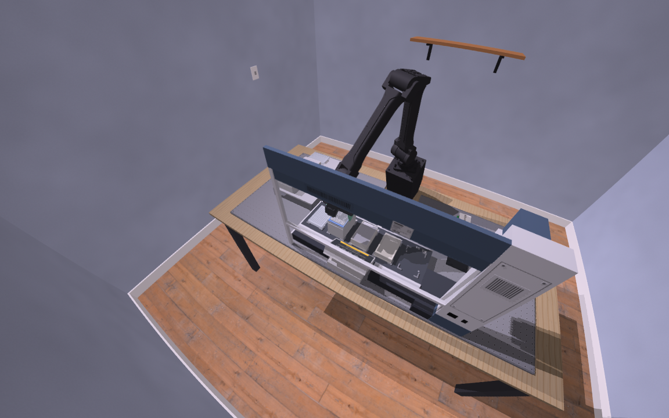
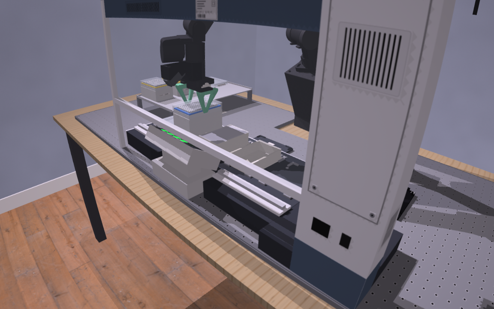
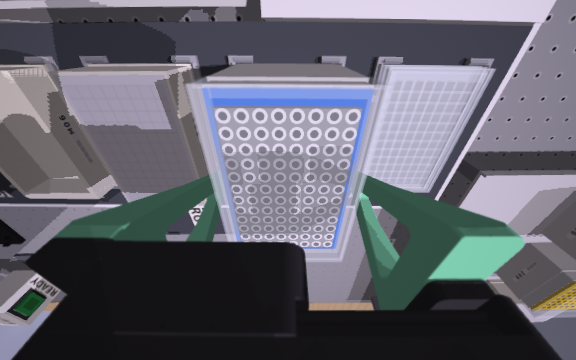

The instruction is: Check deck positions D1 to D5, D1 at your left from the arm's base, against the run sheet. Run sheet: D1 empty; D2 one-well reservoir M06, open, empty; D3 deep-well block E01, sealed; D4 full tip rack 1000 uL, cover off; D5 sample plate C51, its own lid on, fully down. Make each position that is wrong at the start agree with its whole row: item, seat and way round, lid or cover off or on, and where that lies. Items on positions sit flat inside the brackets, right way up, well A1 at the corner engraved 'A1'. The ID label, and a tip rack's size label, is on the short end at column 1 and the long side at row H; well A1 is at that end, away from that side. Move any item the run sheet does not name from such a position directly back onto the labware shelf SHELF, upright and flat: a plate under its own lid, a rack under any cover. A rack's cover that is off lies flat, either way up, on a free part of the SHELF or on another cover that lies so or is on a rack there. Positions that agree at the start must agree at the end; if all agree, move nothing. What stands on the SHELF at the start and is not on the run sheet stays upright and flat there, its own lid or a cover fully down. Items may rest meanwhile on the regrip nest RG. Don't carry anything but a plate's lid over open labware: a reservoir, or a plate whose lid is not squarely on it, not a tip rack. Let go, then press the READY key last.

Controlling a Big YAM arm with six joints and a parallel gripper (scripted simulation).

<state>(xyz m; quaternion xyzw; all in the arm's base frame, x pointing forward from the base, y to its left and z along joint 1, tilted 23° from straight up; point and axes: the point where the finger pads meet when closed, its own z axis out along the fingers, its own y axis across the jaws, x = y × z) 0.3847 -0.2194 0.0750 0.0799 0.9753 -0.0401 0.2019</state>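
Right now the blue tip rack is 30 mm below my hand and 10 mm behind it. Also, from my hand: labware shelf 330 mm behind, 310 mm to the right, 80 mm below; then regrip nest RG 180 mm to the left, 140 mm below, 130 mm behind; then top beam 370 mm above, 210 mm ahead, 130 mm to the left.
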